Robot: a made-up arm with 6 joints.
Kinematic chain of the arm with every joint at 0, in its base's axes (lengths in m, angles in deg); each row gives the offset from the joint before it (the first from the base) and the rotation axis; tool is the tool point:
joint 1: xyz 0 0 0.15 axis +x
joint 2: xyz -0.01 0 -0.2 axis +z
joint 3: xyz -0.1 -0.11 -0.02 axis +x
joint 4: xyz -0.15 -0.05 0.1 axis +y
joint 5: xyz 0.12 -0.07 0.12 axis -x
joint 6: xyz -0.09 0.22 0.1 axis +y
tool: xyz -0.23 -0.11 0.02
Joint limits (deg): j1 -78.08..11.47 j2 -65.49..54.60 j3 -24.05..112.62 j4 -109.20..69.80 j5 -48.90..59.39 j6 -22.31..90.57
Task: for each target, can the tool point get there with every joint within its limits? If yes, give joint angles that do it. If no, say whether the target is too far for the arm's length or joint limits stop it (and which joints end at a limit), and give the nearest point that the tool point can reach.
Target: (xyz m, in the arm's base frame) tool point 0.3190 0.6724 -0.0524
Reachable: no: joint limits stop it (at a limit: joint 2, joint 3) | nearest point 0.0077 0.4290 0.0209 | short by 0.402 m
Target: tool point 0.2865 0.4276 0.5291
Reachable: no: joint limits stop it (at a limit: joint 1, joint 2, joint 6) | nearest point 0.1940 0.2521 0.4951 | short by 0.201 m
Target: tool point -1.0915 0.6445 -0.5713
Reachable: no: too far | nearest point -0.6741 0.4042 -0.3348 | short by 0.537 m
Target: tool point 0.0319 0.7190 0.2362
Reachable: no: joint limits stop it (at a limit: joint 1, joint 2, joint 3, joint 6) | nearest point -0.0951 0.5412 0.2140 | short by 0.220 m
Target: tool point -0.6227 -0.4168 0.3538
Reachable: yes | joints -62.65 -23.33 99.84 -11.12 6.98 53.94
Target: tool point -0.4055 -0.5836 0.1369
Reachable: yes | joints -15.53 37.63 11.16 -71.33 -16.33 29.66
